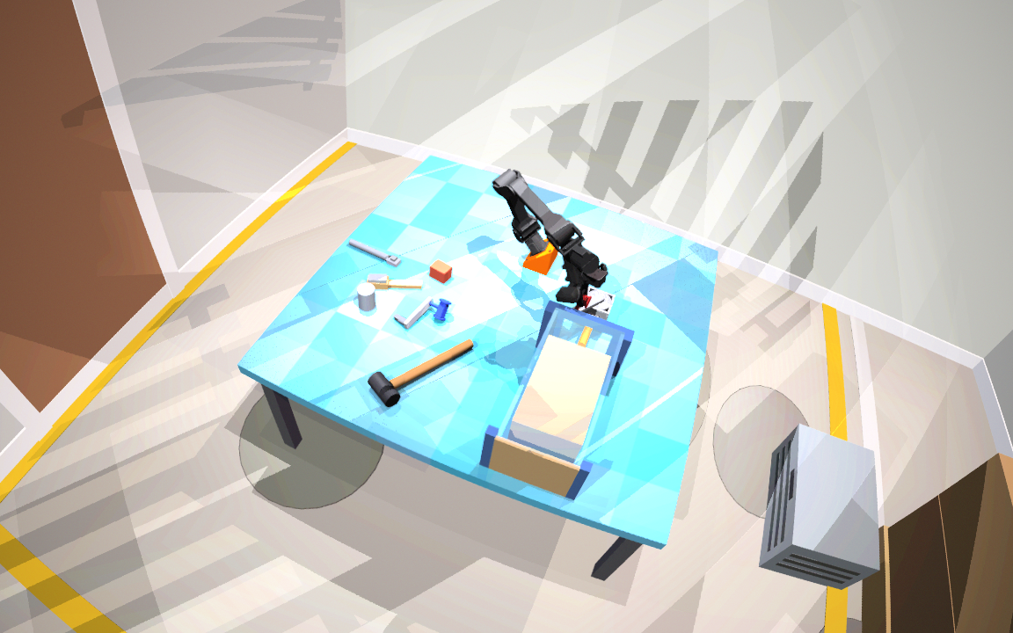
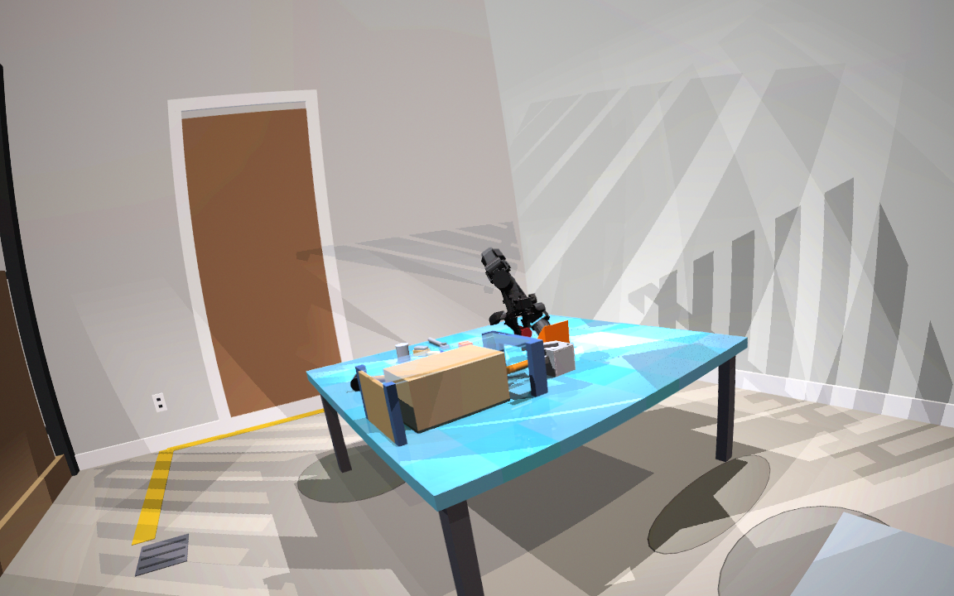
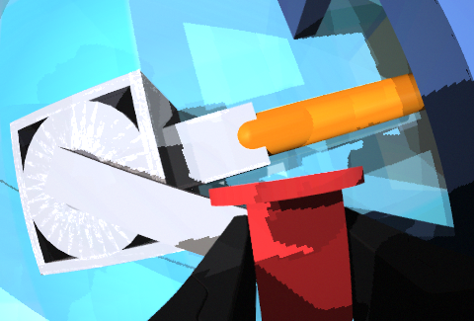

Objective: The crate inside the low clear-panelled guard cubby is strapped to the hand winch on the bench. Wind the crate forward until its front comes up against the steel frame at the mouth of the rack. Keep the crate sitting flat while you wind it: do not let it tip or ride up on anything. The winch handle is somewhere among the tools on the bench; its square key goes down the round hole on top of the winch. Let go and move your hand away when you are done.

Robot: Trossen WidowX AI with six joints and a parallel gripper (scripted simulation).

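Right now my gripper tip is 3 cm past the winch handle, 3 cm above it and 1 cm to the right of it. Also, from my gripper tip: clear-panelled cubby (32 cm ahead, 2 cm to the left, 2 cm below); then red knob (1 cm to the right); then grey winch (10 cm below, 10 cm behind, 3 cm to the left).
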